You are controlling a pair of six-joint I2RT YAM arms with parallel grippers.
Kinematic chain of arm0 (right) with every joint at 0, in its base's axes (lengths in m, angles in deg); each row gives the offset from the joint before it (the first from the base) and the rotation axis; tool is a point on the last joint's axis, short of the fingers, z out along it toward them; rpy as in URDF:
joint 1: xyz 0 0 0.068 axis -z
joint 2: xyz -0.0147 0.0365 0.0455 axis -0.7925 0.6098 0
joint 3: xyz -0.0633 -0.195 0.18 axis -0.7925 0.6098 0
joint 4: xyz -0.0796 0.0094 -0.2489 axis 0.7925 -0.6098 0
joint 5: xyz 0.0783 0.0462 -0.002 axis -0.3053 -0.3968 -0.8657
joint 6: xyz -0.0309 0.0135 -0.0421 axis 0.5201 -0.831 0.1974
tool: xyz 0 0 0 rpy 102.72 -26.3 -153.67
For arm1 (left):
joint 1: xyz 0 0 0.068 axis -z
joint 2: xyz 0.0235 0.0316 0.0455 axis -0.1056 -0.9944 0
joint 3: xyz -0.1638 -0.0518 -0.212 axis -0.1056 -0.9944 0
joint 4: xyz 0.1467 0.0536 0.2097 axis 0.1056 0.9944 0
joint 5: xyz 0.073 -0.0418 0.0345 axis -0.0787 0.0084 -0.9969
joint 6: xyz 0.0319 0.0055 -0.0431 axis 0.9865 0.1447 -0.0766
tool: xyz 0 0 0 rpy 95.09 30.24 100.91
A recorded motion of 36 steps. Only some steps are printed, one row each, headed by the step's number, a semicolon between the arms.
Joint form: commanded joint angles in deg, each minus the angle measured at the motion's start. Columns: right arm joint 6, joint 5, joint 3, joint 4, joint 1, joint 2; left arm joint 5, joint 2, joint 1, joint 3, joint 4, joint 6.
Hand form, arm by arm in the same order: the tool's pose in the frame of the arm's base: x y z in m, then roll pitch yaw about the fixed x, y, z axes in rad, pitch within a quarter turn. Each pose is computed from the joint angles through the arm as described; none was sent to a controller.
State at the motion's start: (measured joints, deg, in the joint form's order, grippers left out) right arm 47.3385 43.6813 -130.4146 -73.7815 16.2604 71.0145; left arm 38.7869 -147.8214 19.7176 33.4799 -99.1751 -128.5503
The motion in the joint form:
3: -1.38 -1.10 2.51 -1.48 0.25 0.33; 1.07 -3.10 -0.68 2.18 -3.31 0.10
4: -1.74 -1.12 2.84 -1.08 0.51 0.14; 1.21 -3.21 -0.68 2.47 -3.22 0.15
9: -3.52 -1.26 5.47 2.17 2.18 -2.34; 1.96 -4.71 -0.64 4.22 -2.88 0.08
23: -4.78 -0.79 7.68 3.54 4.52 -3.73; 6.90 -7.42 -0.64 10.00 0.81 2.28
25: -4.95 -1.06 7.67 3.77 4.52 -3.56; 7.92 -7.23 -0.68 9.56 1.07 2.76
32: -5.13 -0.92 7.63 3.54 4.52 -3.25; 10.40 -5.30 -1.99 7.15 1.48 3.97
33: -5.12 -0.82 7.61 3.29 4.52 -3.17; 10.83 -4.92 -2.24 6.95 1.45 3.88
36: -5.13 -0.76 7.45 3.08 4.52 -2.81; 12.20 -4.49 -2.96 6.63 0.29 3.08
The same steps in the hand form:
3: 0.3024 0.2371 0.1026 2.3643 0.2766 3.0664; 0.2523 -0.1350 0.1274 -1.8489 0.2090 -2.5313
4: 0.3027 0.2353 0.1028 2.3598 0.2755 3.0565; 0.2533 -0.1356 0.1279 -1.8472 0.2100 -2.5335
9: 0.3038 0.2226 0.1107 2.3148 0.2925 2.9957; 0.2599 -0.1394 0.1274 -1.8465 0.2047 -2.5462
23: 0.3063 0.2058 0.1110 2.3080 0.2873 2.9329; 0.2785 -0.1511 0.1318 -1.8432 0.2139 -2.6379
25: 0.3064 0.2061 0.1104 2.3040 0.2837 2.9333; 0.2762 -0.1504 0.1306 -1.8477 0.2122 -2.6572
32: 0.3064 0.2059 0.1083 2.3109 0.2762 2.9314; 0.2683 -0.1404 0.1298 -1.8524 0.2119 -2.6820
33: 0.3062 0.2058 0.1076 2.3158 0.2733 2.9316; 0.2678 -0.1390 0.1309 -1.8478 0.2108 -2.6834
36: 0.3065 0.2059 0.1058 2.3215 0.2685 2.9323; 0.2681 -0.1358 0.1338 -1.8248 0.2060 -2.6851

